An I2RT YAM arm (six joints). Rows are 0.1 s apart.
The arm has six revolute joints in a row. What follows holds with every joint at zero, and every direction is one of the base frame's.
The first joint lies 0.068 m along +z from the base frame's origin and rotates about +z.
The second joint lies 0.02 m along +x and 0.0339 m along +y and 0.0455 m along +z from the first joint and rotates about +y.
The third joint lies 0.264 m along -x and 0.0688 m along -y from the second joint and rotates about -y.
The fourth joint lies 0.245 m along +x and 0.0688 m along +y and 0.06 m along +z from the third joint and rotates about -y.
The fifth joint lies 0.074 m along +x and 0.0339 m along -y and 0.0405 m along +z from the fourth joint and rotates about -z.
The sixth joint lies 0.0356 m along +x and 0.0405 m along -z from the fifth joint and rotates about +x.
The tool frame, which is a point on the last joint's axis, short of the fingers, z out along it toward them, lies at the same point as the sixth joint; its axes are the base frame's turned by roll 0, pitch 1.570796 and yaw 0 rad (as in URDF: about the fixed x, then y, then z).
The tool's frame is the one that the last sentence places.
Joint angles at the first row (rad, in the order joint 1, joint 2, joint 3, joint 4, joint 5, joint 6):
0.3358, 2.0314, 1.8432, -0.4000, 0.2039, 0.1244
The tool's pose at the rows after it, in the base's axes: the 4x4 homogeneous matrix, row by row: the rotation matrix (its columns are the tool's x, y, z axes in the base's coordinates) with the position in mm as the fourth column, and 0 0 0 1 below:
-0.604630 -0.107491 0.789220 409.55; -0.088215 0.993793 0.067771 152.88; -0.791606 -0.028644 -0.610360 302.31; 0 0 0 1
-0.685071 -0.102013 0.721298 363.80; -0.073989 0.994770 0.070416 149.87; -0.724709 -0.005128 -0.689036 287.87; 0 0 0 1
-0.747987 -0.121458 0.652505 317.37; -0.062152 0.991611 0.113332 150.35; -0.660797 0.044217 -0.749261 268.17; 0 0 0 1
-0.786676 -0.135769 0.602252 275.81; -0.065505 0.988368 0.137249 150.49; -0.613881 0.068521 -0.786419 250.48; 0 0 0 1
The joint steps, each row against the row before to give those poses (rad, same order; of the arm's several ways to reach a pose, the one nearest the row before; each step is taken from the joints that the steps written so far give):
0.0399, -0.1519, -0.1825, -0.0585, 0.0246, 0.0196
0.0353, -0.1396, -0.1968, -0.0507, -0.0030, 0.0688
0.0506, -0.1320, -0.1995, -0.0153, -0.0352, 0.0737
0.0583, -0.1150, -0.1672, -0.0063, -0.0092, 0.0599

